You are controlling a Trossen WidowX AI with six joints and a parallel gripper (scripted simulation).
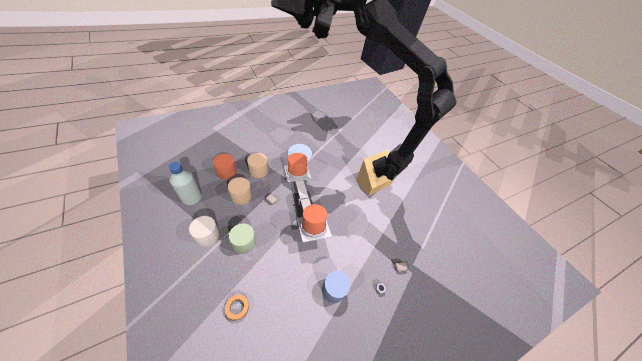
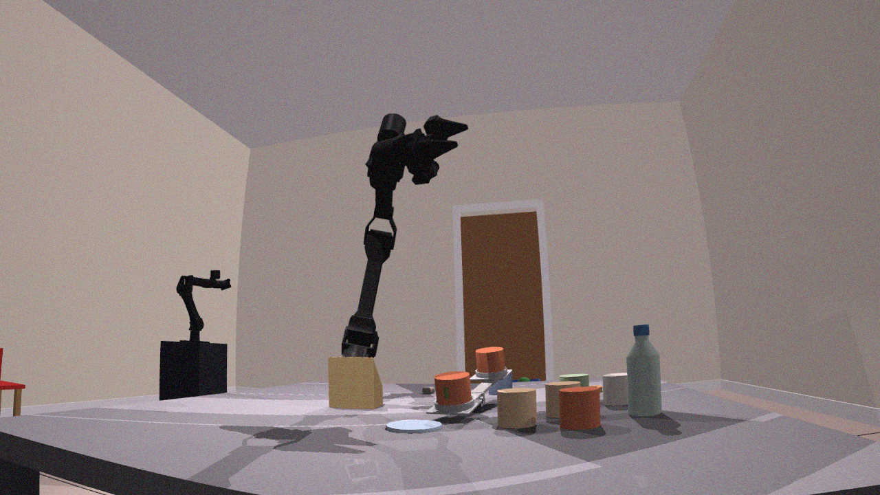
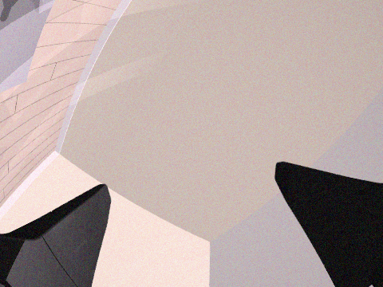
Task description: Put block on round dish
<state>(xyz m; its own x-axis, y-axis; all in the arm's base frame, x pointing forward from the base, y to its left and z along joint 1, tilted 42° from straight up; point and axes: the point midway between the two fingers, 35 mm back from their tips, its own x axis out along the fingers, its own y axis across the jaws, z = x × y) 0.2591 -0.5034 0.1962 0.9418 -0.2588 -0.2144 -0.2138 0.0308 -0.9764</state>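
The teal block lies 53 cm below my gripper tip, 9 cm to the left of it and 4 cm behind it. Round my gripper tip: bottle (46 cm below, 33 cm ahead, 1 cm to the left); round pale blue dish (57 cm below, 11 cm behind, 1 cm to the right); balance (53 cm below, 21 cm to the left).
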